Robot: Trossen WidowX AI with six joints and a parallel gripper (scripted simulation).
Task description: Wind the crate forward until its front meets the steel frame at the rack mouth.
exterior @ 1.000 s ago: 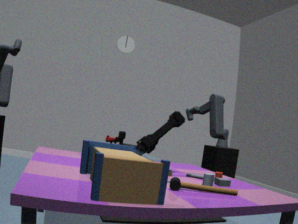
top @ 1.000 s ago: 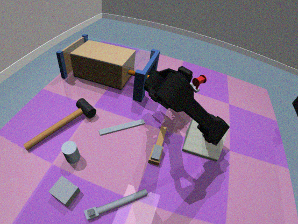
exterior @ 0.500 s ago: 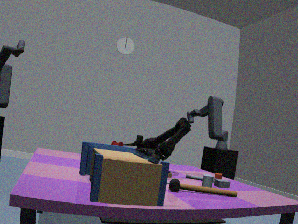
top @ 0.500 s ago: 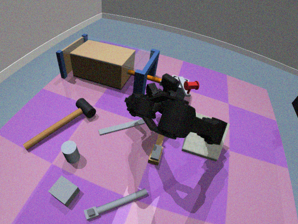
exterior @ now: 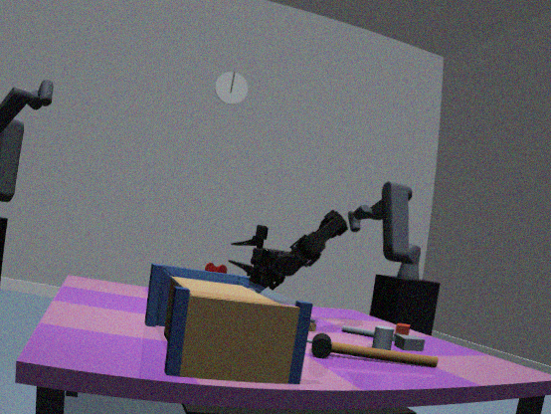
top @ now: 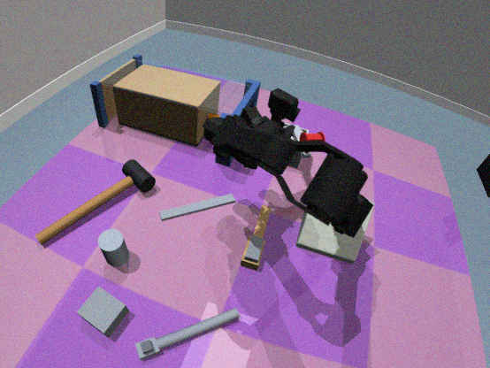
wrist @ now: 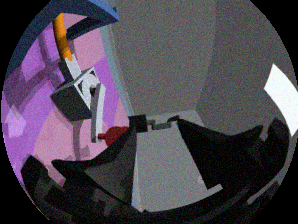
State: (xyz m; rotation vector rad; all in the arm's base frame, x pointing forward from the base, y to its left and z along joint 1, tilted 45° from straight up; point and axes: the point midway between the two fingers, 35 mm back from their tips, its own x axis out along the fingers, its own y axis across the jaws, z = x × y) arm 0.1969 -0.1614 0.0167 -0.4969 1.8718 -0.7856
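The grey crank handle is 100 mm below my gripper tip, 60 mm to the right of it and 40 mm behind it. From my gripper tip the other things lie so: grey winch (180 mm below, 120 mm to the right, 20 mm behind); blue frame (160 mm ahead, 110 mm to the right, 110 mm below); red knob (80 mm below, 60 mm behind, 20 mm to the right).
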